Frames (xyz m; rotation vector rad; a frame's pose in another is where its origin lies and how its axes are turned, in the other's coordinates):
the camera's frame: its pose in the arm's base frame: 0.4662 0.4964 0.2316 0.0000 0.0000 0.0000
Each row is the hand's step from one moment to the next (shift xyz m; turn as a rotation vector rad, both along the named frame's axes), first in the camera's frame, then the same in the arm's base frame.
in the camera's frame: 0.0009 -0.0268 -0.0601 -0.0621 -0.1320 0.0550
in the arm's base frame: 0.0009 -0.0268 -0.0601 -0.0621 -0.1320 0.0550
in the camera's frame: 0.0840 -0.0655 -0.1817 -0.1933 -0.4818 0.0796
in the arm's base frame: 0.0840 -0.0655 -0.1817 -0.1933 -0.4818 0.0796
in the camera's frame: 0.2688 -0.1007 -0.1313 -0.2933 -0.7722 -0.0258
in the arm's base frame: 0.2688 -0.1007 -0.1313 -0.2933 -0.7722 -0.0258
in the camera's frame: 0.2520 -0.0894 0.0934 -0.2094 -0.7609 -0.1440
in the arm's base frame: 0.2520 -0.0894 0.0934 -0.2094 -0.7609 -0.1440
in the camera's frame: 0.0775 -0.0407 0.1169 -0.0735 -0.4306 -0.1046
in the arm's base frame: 0.0775 -0.0407 0.1169 -0.0735 -0.4306 -0.1046
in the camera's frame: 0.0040 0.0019 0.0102 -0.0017 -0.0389 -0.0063
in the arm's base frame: 0.0040 0.0019 0.0102 -0.0017 -0.0389 -0.0063
